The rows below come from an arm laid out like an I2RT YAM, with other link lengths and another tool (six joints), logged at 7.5 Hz.
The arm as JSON. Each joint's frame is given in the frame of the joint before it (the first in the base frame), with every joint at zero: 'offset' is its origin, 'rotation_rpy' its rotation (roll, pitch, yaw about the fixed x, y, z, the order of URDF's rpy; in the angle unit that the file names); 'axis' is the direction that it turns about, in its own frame. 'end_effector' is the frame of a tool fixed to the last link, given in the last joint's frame.
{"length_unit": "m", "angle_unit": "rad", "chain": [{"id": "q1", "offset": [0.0, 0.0, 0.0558], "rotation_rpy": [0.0, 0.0, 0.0], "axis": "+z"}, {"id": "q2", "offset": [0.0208, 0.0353, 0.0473], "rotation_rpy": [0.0, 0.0, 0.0], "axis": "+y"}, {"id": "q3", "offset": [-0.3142, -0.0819, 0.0], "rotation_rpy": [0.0, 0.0, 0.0], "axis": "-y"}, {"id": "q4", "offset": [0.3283, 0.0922, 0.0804], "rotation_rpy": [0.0, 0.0, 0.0], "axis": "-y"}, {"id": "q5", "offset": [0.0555, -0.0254, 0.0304], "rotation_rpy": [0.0, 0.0, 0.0], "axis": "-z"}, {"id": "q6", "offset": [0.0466, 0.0, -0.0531], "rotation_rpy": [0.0, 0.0, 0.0], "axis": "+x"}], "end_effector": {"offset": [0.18, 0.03, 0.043], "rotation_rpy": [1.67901, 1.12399, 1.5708]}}
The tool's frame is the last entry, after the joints.
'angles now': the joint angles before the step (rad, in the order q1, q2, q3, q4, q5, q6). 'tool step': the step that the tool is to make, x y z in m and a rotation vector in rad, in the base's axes. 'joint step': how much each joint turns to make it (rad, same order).
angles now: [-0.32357 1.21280 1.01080 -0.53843 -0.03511 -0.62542]
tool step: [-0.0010 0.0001 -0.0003 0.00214 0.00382 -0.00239]
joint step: [0.00032 -0.00088 0.00096 -0.00606 0.00144 0.00243]
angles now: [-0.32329 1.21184 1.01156 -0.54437 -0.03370 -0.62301]
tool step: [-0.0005 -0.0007 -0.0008 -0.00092 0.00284 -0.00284]
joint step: [-0.00026 0.00013 -0.00055 -0.00171 0.00310 0.00045]
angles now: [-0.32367 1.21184 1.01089 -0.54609 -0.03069 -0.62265]
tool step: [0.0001 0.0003 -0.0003 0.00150 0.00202 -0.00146]
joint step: [0.00170 0.00140 0.00135 -0.00226 0.00178 0.00272]
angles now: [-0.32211 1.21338 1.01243 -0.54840 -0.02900 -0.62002]
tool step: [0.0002 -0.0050 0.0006 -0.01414 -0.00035 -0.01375]
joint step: [-0.00136 0.00028 0.00120 0.00387 0.01813 -0.00134]
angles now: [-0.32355 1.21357 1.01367 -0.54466 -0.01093 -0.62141]
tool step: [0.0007 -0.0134 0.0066 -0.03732 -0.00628 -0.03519]
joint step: [-0.00540 -0.00021 0.01311 0.00465 0.04446 -0.00473]
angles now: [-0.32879 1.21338 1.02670 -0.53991 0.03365 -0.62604]
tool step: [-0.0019 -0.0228 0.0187 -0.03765 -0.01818 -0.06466]
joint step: [-0.02247 -0.00524 0.03645 -0.01230 0.05117 0.00529]
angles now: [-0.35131 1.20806 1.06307 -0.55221 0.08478 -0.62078]
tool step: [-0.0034 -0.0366 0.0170 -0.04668 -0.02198 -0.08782]
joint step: [-0.05068 0.00416 0.03132 0.01091 0.05109 -0.00422]
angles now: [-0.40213 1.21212 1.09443 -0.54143 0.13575 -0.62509]
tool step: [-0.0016 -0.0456 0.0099 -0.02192 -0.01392 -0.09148]
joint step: [-0.07923 0.03780 0.04139 0.01889 0.01813 -0.00370]
